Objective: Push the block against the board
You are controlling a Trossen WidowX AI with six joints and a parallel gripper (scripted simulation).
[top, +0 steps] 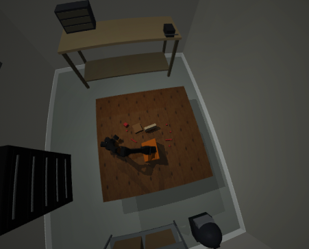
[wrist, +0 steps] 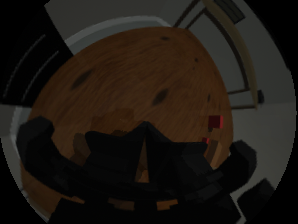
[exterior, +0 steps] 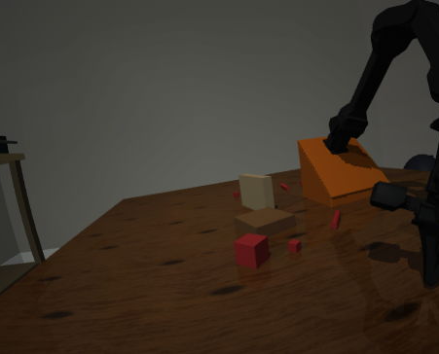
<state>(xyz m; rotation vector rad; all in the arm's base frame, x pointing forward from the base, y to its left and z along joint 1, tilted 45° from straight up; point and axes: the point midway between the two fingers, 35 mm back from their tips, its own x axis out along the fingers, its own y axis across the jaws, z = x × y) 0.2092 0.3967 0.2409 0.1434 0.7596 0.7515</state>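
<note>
Now: gripper tip 320 mm to the left of the square block, 90 mm short of it and 10 mm below it. From my gripper tip the other things lie so: board: 470 mm to the right, 60 mm ahead, 40 mm above.
</note>
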